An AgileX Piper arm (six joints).
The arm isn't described. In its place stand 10 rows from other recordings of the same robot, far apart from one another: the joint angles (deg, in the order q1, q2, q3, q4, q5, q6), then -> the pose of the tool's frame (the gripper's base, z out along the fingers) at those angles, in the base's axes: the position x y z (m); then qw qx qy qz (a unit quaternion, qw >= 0).
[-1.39, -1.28, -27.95, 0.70, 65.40, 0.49] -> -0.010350 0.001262 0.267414 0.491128 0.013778 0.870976 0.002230
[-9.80, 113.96, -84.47, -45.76, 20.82, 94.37] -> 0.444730 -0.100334 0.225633 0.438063 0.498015 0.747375 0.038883
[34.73, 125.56, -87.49, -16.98, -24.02, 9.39] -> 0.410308 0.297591 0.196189 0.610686 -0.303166 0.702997 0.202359
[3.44, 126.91, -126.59, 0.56, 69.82, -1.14] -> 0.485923 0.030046 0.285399 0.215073 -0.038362 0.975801 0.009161
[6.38, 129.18, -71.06, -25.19, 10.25, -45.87] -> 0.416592 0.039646 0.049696 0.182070 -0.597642 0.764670 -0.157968
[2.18, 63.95, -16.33, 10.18, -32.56, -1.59] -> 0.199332 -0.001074 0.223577 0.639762 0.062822 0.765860 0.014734
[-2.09, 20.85, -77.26, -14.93, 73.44, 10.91] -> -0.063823 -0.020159 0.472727 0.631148 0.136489 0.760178 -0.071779
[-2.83, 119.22, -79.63, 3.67, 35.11, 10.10] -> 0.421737 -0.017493 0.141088 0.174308 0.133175 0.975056 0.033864
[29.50, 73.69, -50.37, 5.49, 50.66, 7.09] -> 0.201600 0.121796 0.262280 0.159789 -0.168187 0.967868 0.097018
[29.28, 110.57, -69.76, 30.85, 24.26, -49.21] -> 0.339584 0.212391 0.170353 0.274248 -0.429597 0.851592 0.122580
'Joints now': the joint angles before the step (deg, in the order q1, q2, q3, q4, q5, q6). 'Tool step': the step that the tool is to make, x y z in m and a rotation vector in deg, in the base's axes. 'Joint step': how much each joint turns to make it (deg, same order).
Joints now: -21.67 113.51 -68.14 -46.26 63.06 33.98
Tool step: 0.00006 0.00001 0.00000 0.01 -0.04 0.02
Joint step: 0.00 0.00 0.00 0.01 -0.04 0.00
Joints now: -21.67 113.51 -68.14 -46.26 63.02 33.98
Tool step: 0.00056 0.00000 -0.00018 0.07 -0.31 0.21
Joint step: 0.00 0.00 0.00 0.00 -0.38 0.00
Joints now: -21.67 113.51 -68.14 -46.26 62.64 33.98
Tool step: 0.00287 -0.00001 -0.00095 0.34 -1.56 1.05
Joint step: 0.00 0.00 0.00 0.00 -1.91 0.00
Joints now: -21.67 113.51 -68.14 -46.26 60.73 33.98
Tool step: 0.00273 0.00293 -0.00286 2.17 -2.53 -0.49
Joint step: 0.00 -0.01 0.00 2.56 -2.18 0.01
